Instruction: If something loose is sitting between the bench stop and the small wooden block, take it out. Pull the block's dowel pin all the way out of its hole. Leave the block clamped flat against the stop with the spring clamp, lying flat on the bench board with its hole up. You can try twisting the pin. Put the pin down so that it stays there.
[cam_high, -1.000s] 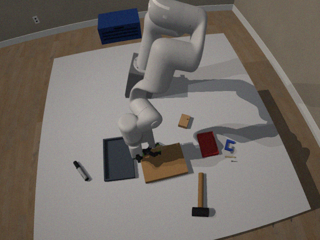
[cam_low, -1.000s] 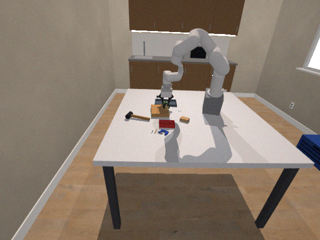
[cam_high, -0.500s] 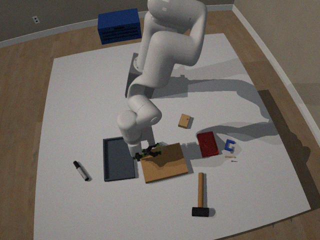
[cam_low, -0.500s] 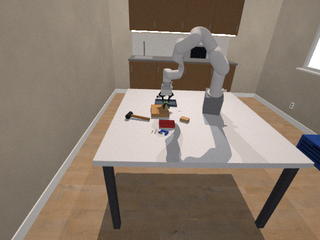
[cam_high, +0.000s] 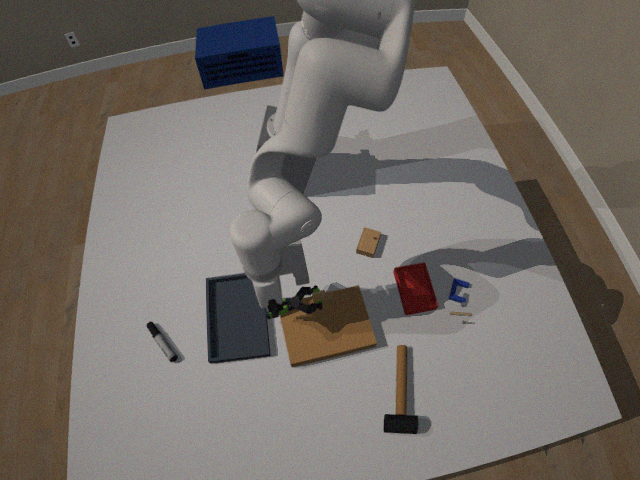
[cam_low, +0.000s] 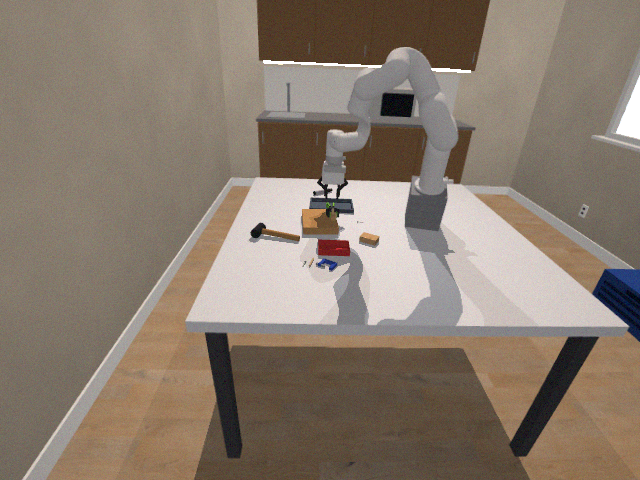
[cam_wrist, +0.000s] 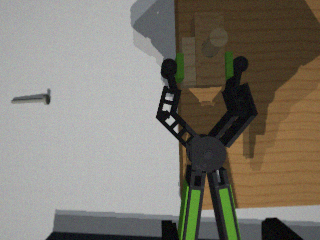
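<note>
My hand is 1 cm short of the dowel pin, 11 cm to the right of it and 5 cm above it. The rest, counted from my hand: red box (2 cm ahead, 34 cm to the left, 10 cm below); grey tray (1 cm behind, 10 cm to the right, 10 cm below); small wooden block (1 cm ahead, 11 cm to the left, 6 cm below).
</note>
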